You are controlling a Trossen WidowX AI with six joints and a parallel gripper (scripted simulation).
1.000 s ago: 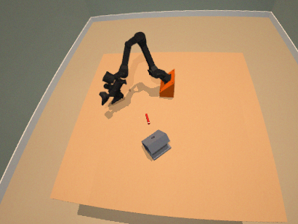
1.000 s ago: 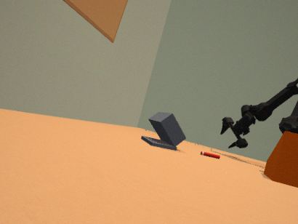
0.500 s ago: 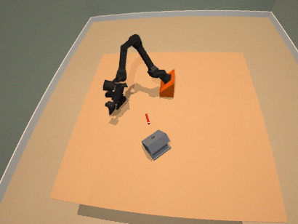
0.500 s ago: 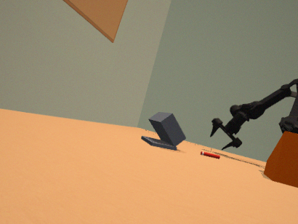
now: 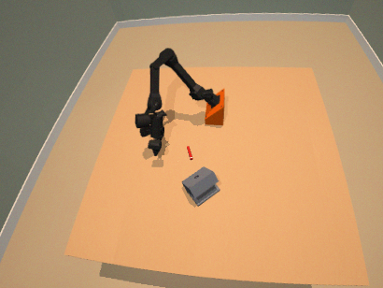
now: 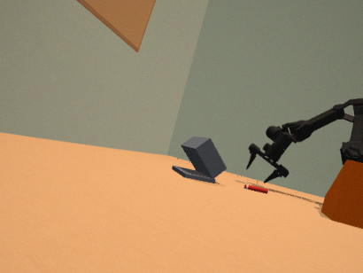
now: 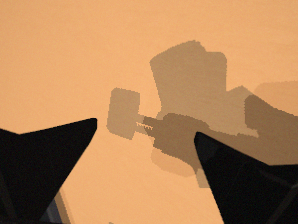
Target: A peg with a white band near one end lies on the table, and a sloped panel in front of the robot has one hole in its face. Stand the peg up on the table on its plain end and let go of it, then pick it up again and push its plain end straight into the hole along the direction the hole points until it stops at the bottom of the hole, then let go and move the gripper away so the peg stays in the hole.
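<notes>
The red peg lies 18 cm to the left of my gripper tip and 3 cm below it. Round my gripper tip: grey sloped panel 24 cm to the left, 17 cm ahead, 3 cm above; then flat grey foot 26 cm to the left, 18 cm ahead, 3 cm below.
</notes>
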